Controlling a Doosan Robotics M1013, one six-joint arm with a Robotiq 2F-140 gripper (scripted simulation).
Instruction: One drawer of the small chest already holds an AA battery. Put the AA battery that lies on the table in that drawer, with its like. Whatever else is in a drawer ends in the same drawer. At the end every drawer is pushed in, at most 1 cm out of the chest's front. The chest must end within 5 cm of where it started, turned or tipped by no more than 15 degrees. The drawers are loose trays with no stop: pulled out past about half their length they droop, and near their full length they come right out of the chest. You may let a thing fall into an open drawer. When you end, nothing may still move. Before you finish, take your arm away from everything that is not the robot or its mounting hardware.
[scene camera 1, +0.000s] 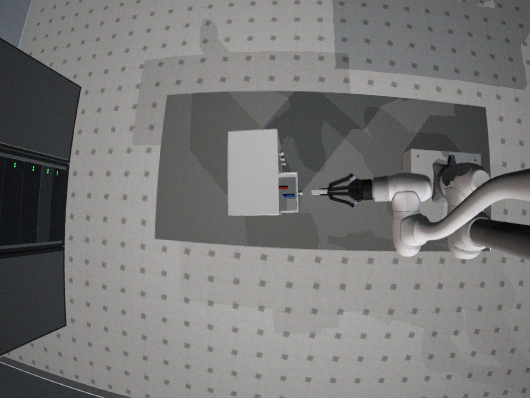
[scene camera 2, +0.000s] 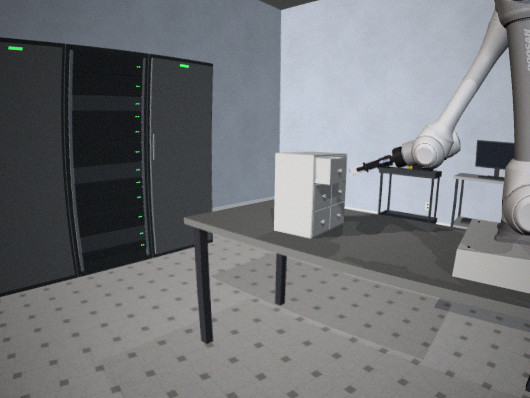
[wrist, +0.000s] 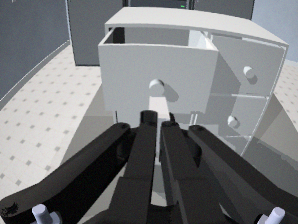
Path:
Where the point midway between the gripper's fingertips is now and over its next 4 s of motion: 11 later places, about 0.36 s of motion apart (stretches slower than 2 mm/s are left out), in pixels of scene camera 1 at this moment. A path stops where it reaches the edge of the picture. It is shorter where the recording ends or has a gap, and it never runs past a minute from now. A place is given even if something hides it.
My gripper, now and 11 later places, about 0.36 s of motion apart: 311, 192; 309, 192; 305, 192; 301, 192; 296, 193; 291, 193; 288, 193; 286, 193; 285, 193; 286, 193; 295, 193; 299, 192

